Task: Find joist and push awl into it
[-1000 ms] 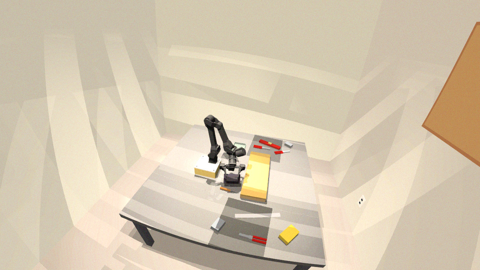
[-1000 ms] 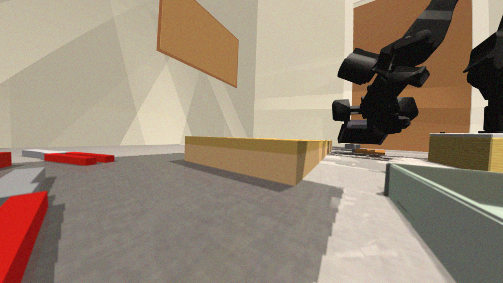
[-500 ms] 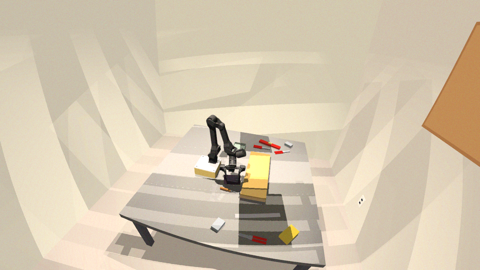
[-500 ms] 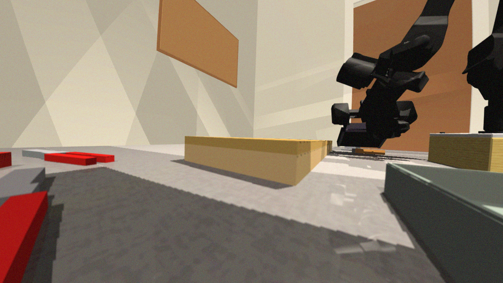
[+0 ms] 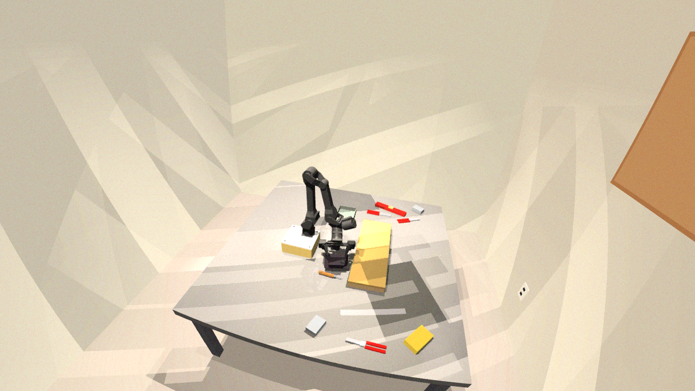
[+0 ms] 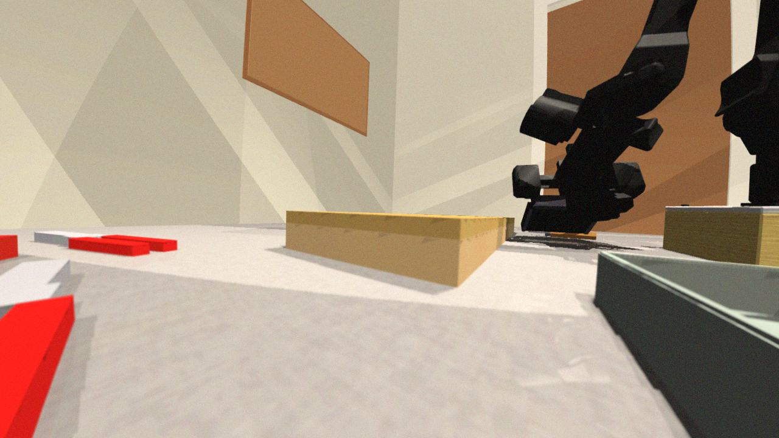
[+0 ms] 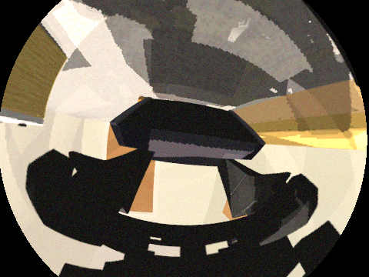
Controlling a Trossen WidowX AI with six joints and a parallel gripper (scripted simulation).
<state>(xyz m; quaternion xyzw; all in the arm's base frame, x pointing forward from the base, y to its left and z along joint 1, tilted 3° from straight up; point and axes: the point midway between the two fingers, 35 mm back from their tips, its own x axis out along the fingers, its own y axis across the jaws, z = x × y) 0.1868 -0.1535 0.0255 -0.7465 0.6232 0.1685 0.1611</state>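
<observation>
The awl is 1 cm behind my gripper tip, 5 cm to the right of it and 7 cm below it. Round my gripper tip: white strip (21 cm ahead, 22 cm to the right, 7 cm below); then pale green tray (2 cm behind, 48 cm to the left, 6 cm below); then stud finder (1 cm ahead, 1 cm below).
</observation>
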